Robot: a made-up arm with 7 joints. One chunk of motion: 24 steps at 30 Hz.
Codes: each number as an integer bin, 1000 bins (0 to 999) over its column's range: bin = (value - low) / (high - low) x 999, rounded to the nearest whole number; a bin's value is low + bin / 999 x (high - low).
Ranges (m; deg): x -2.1..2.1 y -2.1..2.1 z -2.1..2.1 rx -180..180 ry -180..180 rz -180..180
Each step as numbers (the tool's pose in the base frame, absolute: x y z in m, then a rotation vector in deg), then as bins.
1 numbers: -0.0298 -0.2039 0.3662 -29.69 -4.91 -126.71
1 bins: 492 451 587 417 486 148
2 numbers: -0.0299 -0.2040 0.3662 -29.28 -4.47 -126.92
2 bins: 492 451 587 418 487 147
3 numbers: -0.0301 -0.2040 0.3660 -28.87 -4.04 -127.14
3 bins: 492 451 587 419 488 147
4 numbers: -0.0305 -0.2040 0.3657 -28.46 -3.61 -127.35
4 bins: 492 451 586 421 489 146
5 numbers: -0.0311 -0.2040 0.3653 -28.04 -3.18 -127.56
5 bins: 492 451 586 422 491 146
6 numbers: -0.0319 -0.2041 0.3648 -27.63 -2.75 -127.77
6 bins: 492 451 586 423 492 145
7 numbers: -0.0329 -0.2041 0.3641 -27.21 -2.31 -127.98
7 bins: 492 451 586 424 493 144
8 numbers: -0.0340 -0.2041 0.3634 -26.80 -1.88 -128.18
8 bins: 491 451 586 425 494 144
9 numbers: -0.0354 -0.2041 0.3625 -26.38 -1.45 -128.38
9 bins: 491 451 586 426 495 143
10 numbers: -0.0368 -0.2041 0.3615 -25.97 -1.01 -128.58
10 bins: 491 451 585 427 497 143
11 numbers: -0.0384 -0.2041 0.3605 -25.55 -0.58 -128.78
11 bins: 490 451 585 429 498 142
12 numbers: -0.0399 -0.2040 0.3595 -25.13 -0.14 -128.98
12 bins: 490 451 585 430 499 142
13 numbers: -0.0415 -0.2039 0.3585 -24.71 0.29 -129.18
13 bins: 490 451 585 431 500 141
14 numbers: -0.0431 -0.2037 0.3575 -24.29 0.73 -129.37
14 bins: 489 451 585 432 502 140
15 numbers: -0.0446 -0.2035 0.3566 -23.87 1.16 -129.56
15 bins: 489 451 584 433 503 140
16 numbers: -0.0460 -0.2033 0.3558 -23.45 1.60 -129.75
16 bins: 489 451 584 434 504 139
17 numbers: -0.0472 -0.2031 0.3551 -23.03 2.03 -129.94
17 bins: 488 451 584 436 505 139
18 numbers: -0.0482 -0.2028 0.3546 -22.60 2.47 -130.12
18 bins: 488 451 584 437 506 138
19 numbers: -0.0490 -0.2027 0.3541 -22.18 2.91 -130.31
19 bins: 488 451 584 438 508 138
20 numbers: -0.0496 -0.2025 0.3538 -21.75 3.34 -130.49
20 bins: 488 451 584 439 509 137
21 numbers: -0.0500 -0.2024 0.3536 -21.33 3.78 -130.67
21 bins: 488 451 584 440 510 137
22 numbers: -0.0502 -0.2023 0.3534 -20.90 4.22 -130.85
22 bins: 488 451 584 442 511 136
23 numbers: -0.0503 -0.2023 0.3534 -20.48 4.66 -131.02
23 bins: 488 451 584 443 512 136
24 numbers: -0.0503 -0.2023 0.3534 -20.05 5.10 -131.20
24 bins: 488 451 584 444 514 135
